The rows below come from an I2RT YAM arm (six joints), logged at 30 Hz.
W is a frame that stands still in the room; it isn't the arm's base.
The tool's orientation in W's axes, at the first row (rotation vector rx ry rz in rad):
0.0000, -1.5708, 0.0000
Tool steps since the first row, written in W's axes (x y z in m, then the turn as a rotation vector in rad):
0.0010, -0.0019, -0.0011, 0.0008, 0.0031, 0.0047
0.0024, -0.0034, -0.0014, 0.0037, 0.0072, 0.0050
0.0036, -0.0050, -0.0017, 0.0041, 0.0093, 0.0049
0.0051, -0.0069, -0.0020, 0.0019, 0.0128, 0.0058
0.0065, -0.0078, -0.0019, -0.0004, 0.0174, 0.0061
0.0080, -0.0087, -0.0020, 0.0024, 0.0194, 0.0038
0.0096, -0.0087, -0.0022, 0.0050, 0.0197, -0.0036
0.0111, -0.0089, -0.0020, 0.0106, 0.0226, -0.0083
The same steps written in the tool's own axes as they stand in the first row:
-0.0011, -0.0019, -0.0010, 0.0047, 0.0031, -0.0008
-0.0014, -0.0034, -0.0024, 0.0050, 0.0072, -0.0037
-0.0017, -0.0050, -0.0036, 0.0049, 0.0093, -0.0041
-0.0020, -0.0069, -0.0051, 0.0058, 0.0128, -0.0019
-0.0019, -0.0078, -0.0065, 0.0061, 0.0174, 0.0004
-0.0020, -0.0087, -0.0080, 0.0038, 0.0194, -0.0024
-0.0022, -0.0087, -0.0096, -0.0036, 0.0197, -0.0050
-0.0020, -0.0089, -0.0111, -0.0083, 0.0226, -0.0106

